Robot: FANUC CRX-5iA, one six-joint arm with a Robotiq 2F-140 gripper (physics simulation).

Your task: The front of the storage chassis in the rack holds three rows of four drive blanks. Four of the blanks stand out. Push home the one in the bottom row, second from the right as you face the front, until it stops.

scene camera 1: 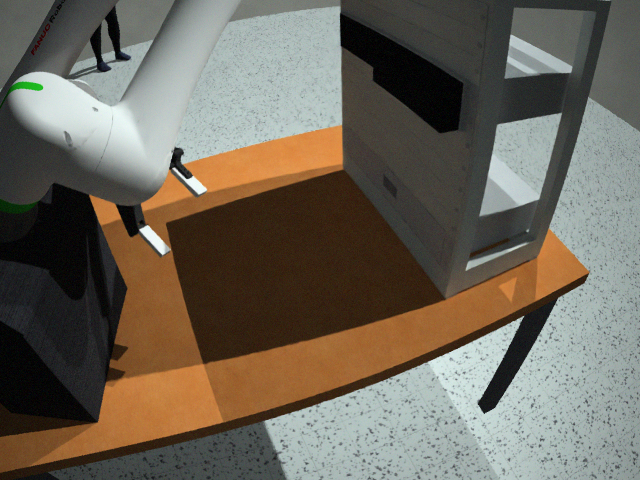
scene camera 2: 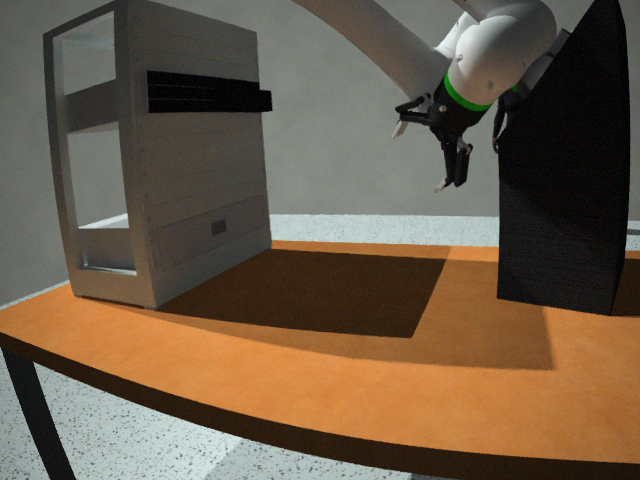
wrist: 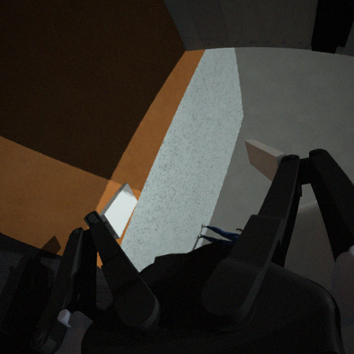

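Seen in the pictures: gripper, fingertip midpoint: (scene camera 1: 182, 225) (scene camera 2: 417, 161); arm's base at its link origin: (scene camera 2: 557, 89).
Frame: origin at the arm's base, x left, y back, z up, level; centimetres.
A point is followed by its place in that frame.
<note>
The storage chassis (scene camera 1: 418, 95) @[z 3.0, x -0.8, y -70.8 cm] (scene camera 2: 201, 95) @[z 3.2, x 19.4, y -72.2 cm] (wrist: 332, 25) is a black band across the upper front of the grey rack (scene camera 1: 457, 268) @[z -30.2, x -9.9, y -78.5 cm] (scene camera 2: 138, 206) @[z -18.1, x 40.1, y -72.2 cm]. Its outline is stepped in both scene views, and one end juts out at the right in scene camera 2. The front is too dark to tell single drive blanks or rows apart, so the bottom-row blank second from the right cannot be made out. My gripper (scene camera 1: 180, 221) @[z -14.9, x 1.1, y -30.5 cm] (scene camera 2: 418, 161) @[z -14.9, x 1.1, y -30.5 cm] (wrist: 187, 172) is open and empty. It hangs above the table, well away from the chassis front, with its fingers pointing down.
The orange table (scene camera 1: 330, 353) @[z -39.1, x -14.5, y -51.1 cm] (scene camera 2: 258, 372) @[z -39.1, x 51.0, y -38.8 cm] (wrist: 30, 185) carries the rack and the dark arm pedestal (scene camera 1: 51, 320) @[z -16.1, x -12.8, y -5.4 cm] (scene camera 2: 558, 232) @[z -25.5, x 16.6, y -0.7 cm]. The rack's shadow lies between them. The gripper is near the pedestal side. A person's legs (scene camera 1: 113, 36) (wrist: 220, 234) show beyond the table.
</note>
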